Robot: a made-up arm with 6 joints. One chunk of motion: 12 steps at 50 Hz.
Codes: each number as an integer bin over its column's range. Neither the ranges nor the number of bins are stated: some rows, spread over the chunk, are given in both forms.
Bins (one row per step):
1: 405 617 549 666 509 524
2: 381 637 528 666 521 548
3: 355 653 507 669 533 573
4: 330 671 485 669 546 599
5: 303 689 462 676 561 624
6: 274 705 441 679 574 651
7: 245 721 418 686 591 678
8: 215 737 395 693 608 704
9: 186 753 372 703 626 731
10: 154 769 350 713 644 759
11: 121 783 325 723 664 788
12: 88 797 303 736 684 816
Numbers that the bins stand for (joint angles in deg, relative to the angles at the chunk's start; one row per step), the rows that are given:
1: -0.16 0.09 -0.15 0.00 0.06 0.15
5: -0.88 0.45 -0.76 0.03 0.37 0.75
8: -1.49 0.69 -1.23 0.08 0.65 1.23
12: -2.38 0.99 -1.88 0.21 1.11 1.90
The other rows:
2: -0.33 0.19 -0.30 0.00 0.13 0.29
3: -0.51 0.27 -0.45 0.01 0.20 0.44
4: -0.69 0.36 -0.60 0.01 0.28 0.60
6: -1.08 0.53 -0.91 0.04 0.45 0.91
7: -1.28 0.61 -1.07 0.06 0.55 1.07
9: -1.70 0.77 -1.39 0.11 0.76 1.39
10: -1.92 0.85 -1.55 0.14 0.87 1.56
11: -2.15 0.92 -1.72 0.17 0.99 1.73

